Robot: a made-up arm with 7 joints.
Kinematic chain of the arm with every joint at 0, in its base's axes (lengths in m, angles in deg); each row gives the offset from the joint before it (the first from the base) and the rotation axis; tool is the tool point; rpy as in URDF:
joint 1: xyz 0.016 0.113 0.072 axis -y
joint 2: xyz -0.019 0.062 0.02 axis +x
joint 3: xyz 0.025 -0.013 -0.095 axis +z
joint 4: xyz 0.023 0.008 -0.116 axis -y
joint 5: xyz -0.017 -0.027 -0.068 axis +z
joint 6: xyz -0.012 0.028 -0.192 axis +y
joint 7: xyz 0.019 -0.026 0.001 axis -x
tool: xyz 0.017 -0.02 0 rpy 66.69 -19.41 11.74
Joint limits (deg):
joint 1: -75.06..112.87
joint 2: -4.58..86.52
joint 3: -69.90..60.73
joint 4: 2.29..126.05
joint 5: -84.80..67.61
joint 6: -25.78..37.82
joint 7: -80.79..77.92
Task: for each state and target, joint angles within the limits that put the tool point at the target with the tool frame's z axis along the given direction. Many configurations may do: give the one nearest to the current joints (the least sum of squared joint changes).
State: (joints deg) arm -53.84 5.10 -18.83 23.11 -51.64 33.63 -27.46
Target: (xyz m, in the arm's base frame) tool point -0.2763 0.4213 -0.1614 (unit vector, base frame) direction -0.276 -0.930 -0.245
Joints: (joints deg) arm -75.06 29.79 34.79 28.48 -19.62 -4.20 -1.41
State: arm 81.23 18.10 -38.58 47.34 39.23 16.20 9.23
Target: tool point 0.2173 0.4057 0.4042 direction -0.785 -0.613 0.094
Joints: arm 112.87 38.98 -2.37 44.27 64.98 37.25 9.86
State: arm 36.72 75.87 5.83 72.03 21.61 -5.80 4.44
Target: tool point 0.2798 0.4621 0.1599 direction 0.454 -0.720 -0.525
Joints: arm 33.56 69.73 11.44 66.70 21.30 -9.66 -7.42
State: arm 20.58 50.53 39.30 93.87 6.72 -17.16 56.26
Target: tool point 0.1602 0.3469 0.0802 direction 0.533 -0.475 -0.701
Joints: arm 8.73 14.39 60.73 125.39 -4.04 -25.78 23.11
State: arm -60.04 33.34 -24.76 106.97 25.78 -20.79 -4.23
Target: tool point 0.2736 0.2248 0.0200 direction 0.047 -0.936 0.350
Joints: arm -0.72 24.19 10.20 116.45 36.93 -11.72 -36.76
